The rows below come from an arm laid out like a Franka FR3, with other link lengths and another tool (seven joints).
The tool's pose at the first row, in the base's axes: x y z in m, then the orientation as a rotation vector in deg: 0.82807, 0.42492, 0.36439, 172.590, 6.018, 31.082
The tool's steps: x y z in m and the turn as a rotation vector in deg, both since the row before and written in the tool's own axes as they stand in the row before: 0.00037, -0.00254, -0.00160, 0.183, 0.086, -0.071; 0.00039, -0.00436, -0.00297, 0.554, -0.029, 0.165; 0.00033, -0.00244, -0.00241, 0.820, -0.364, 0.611; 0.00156, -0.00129, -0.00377, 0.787, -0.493, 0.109; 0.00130, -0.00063, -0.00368, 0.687, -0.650, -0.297; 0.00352, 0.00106, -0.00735, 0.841, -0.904, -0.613; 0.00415, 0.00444, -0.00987, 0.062, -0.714, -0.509; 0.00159, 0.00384, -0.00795, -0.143, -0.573, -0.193; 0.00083, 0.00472, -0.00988, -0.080, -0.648, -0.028; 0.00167, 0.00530, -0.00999, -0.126, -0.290, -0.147; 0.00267, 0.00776, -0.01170, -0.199, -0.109, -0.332; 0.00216, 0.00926, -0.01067, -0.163, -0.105, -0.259; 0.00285, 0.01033, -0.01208, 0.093, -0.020, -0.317
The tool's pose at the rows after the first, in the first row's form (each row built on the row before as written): 0.82772, 0.42758, 0.36578, 172.731, 6.185, 31.226; 0.82680, 0.43213, 0.36831, 173.311, 6.104, 31.258; 0.82613, 0.43471, 0.37049, 174.325, 5.411, 30.844; 0.82623, 0.43625, 0.37448, 175.229, 5.461, 30.188; 0.82618, 0.43706, 0.37835, 175.982, 6.098, 29.249; 0.82719, 0.43636, 0.38648, 176.863, 7.263, 27.908; 0.82843, 0.43229, 0.39726, 176.954, 8.054, 26.789; 0.82792, 0.42862, 0.40543, 176.879, 8.303, 25.884; 0.82630, 0.42404, 0.41528, 176.909, 8.314, 24.873; 0.82561, 0.41899, 0.42551, 176.804, 8.502, 24.411; 0.82570, 0.41164, 0.43777, 176.558, 8.958, 24.219; 0.82577, 0.40280, 0.44900, 176.361, 9.310, 24.038; 0.82628, 0.39304, 0.46185, 176.388, 9.819, 23.998
